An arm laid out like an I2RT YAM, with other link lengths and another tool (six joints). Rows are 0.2 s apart.
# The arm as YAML. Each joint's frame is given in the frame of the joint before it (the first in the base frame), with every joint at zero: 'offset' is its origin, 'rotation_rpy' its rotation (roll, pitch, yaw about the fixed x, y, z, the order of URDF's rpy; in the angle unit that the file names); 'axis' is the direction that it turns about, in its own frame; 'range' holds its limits. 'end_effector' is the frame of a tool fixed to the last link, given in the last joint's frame.
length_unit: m
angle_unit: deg
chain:
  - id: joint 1
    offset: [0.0, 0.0, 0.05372]
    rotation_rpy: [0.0, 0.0, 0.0]
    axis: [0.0, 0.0, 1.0]
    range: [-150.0, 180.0]
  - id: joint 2
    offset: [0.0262, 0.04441, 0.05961]
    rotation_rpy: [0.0, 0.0, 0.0]
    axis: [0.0, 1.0, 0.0]
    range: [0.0, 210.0]
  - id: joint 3
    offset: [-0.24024, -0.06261, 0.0]
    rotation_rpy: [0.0, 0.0, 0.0]
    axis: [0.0, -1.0, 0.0]
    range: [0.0, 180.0]
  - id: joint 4
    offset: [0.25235, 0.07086, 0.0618]
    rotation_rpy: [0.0, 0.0, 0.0]
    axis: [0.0, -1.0, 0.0]
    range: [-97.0, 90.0]
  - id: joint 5
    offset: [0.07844, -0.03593, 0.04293]
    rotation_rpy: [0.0, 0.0, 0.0]
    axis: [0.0, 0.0, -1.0]
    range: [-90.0, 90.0]
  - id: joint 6
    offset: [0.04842, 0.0, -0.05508]
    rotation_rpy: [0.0, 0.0, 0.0]
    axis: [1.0, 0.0, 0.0]
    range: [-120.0, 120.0]
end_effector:
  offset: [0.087, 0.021, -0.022]
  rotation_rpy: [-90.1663, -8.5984, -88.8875]
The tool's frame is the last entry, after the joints.
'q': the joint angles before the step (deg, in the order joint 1, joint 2, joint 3, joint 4, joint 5, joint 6). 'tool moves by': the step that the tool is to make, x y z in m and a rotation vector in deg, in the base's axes. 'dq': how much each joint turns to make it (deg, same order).
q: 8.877 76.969 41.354 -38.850 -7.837 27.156
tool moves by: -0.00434 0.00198 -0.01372 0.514 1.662 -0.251
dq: 0.263 1.970 -1.697 2.205 -0.611 0.701
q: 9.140 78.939 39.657 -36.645 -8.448 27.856
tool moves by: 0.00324 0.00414 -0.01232 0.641 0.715 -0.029
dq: 0.484 3.326 -0.387 3.217 -0.605 0.685
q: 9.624 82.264 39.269 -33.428 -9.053 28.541
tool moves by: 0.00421 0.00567 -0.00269 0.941 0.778 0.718
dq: 0.557 2.569 1.408 0.571 -1.069 0.089
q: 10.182 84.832 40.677 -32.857 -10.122 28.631
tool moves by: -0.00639 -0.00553 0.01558 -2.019 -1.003 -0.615
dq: 0.188 -4.967 0.008 -4.304 2.292 0.286
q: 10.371 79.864 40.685 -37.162 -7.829 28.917
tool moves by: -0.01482 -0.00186 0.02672 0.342 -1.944 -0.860
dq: 0.345 -9.015 -0.695 -6.190 0.325 1.171
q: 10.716 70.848 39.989 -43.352 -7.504 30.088
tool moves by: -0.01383 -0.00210 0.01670 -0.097 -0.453 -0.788
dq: 0.391 -5.852 0.009 -5.296 0.500 1.091
